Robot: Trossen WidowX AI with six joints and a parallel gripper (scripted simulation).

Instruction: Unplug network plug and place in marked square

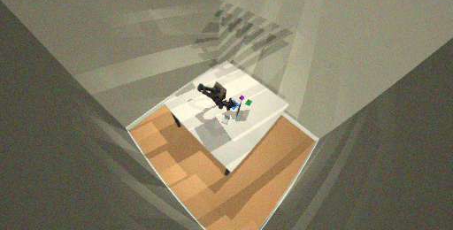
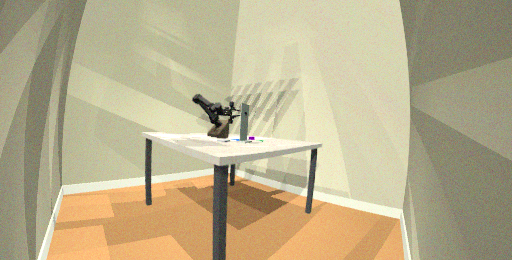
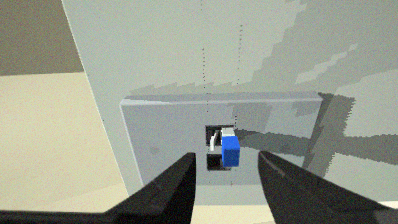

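Now: the network plug 20 mm ahead of my gripper tip and 10 mm to the left of it. The rest, counted from my gripper tip: upright panel: 90 mm below, 40 mm ahead, 20 mm to the left; blue marked square: 240 mm below, 120 mm to the left, 120 mm behind.
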